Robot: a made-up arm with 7 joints.
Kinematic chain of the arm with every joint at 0, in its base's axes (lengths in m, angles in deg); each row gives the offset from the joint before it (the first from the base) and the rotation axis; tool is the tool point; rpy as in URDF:
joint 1: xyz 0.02 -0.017 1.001 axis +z
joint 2: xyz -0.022 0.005 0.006 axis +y
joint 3: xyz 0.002 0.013 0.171 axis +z
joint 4: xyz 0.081 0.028 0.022 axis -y
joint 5: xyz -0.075 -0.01 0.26 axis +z
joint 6: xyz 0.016 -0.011 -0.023 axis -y
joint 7: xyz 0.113 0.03 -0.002 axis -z
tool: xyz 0.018 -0.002 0.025 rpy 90 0 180
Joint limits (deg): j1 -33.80..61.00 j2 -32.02..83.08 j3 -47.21..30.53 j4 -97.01..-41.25 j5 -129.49..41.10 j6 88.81..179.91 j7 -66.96..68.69
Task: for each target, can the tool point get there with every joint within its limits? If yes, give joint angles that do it. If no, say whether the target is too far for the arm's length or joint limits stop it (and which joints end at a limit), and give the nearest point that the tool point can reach.
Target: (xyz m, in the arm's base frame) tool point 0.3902 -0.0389 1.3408
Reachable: yes | joints -1.49 8.57 -23.30 -79.25 -35.99 154.20 -36.37
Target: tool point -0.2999 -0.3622 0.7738
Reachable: no: joint limits stop it (at a limit: joint 1, joint 2, joint 3, joint 4, joint 5, joint 7) | nearest point 0.0203 -0.3754 0.7242 | short by 0.324 m
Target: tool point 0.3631 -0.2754 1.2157
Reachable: yes | joints -24.21 10.83 -30.61 -83.84 -77.69 127.86 -52.14
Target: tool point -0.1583 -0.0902 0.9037
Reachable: no: joint limits stop it (at a limit: joint 1, joint 2, joint 3, joint 4, joint 5, joint 6, joint 7) | nearest point 0.0698 -0.2224 0.7699 | short by 0.296 m
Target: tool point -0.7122 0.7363 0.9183
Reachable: no: too far | nearest point -0.1004 0.4255 0.9116 | short by 0.686 m
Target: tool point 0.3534 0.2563 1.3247
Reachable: yes | joints 19.47 21.59 4.17 -54.67 -63.99 132.12 -21.17
